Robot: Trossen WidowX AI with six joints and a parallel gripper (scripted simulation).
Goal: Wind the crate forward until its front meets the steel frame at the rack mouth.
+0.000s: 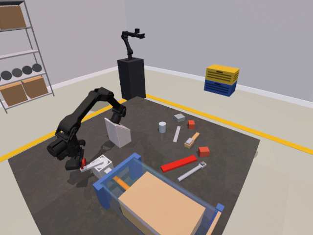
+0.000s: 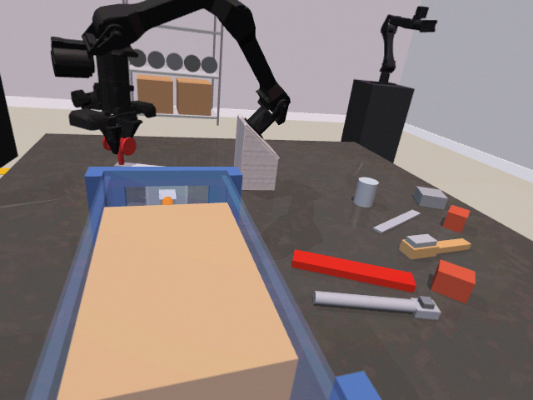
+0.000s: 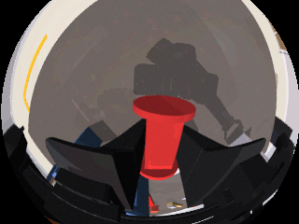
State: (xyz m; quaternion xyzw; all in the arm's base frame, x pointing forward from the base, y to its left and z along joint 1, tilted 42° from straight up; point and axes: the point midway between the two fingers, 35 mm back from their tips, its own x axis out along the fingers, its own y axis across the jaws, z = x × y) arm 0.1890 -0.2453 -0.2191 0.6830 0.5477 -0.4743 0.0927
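Right now my gripper tip is 4 cm to the right of the winch handle, 2 cm above it and 1 cm short of it. Round my gripper tip: white winch 10 cm below, 9 cm to the left; clear-panelled cubby 42 cm ahead, 14 cm to the left, 1 cm below; red knob 1 cm above.
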